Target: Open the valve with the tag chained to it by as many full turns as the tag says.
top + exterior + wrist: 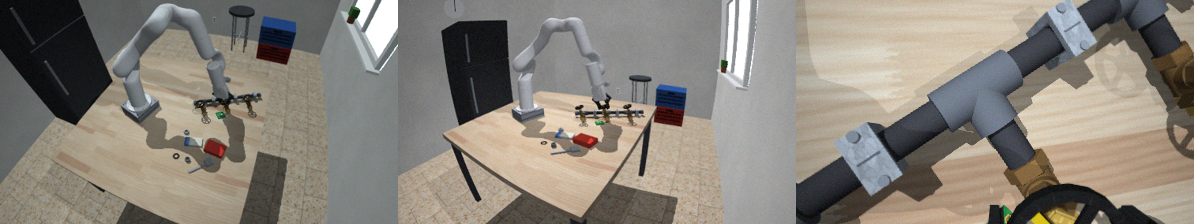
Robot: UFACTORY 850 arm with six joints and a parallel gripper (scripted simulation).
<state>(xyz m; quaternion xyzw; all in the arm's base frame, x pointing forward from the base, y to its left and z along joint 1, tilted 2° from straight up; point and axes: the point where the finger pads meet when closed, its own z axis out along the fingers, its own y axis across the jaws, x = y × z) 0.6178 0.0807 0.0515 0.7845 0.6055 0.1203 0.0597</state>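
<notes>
Right now my hand is 10 cm above the green tag, 5 cm to the left of it and 3 cm past it. From my hand the other things lie so: grey scraper: 44 cm to the right, 10 cm below, 6 cm behind; then red box: 33 cm to the right, 9 cm below, 1 cm behind; then white block: 30 cm to the right, 15 cm behind, 10 cm below.
</notes>
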